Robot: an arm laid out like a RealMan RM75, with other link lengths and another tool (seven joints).
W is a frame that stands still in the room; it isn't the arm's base.
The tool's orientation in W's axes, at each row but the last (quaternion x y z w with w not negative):
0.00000, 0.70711, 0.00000, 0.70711
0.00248, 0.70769, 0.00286, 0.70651
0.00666, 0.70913, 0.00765, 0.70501
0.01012, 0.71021, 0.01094, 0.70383
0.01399, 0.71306, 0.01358, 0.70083
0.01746, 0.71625, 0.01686, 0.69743
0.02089, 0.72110, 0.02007, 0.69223
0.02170, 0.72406, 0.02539, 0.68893
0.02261, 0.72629, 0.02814, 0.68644
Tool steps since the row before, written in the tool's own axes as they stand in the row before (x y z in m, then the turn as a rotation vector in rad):
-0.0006, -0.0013, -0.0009, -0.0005, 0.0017, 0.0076
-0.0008, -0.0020, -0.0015, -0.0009, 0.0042, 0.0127
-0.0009, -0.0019, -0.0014, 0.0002, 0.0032, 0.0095
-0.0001, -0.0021, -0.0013, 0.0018, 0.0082, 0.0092
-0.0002, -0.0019, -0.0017, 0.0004, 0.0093, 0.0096
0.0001, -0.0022, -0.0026, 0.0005, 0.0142, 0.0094
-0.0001, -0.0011, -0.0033, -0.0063, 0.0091, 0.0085
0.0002, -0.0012, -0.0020, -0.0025, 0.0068, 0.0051
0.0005, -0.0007, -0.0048, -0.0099, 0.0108, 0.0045
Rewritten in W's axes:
-0.0009, -0.0013, 0.0006, 0.0076, 0.0017, 0.0005
-0.0015, -0.0020, 0.0008, 0.0127, 0.0042, 0.0009
-0.0014, -0.0019, 0.0009, 0.0095, 0.0032, -0.0002
-0.0013, -0.0021, 0.0000, 0.0092, 0.0083, -0.0016
-0.0017, -0.0019, 0.0002, 0.0096, 0.0093, -0.0002
-0.0026, -0.0022, -0.0001, 0.0094, 0.0142, -0.0001
-0.0033, -0.0011, 0.0002, 0.0088, 0.0087, 0.0065
-0.0020, -0.0012, -0.0002, 0.0052, 0.0067, 0.0027
-0.0048, -0.0007, -0.0003, 0.0050, 0.0101, 0.0104

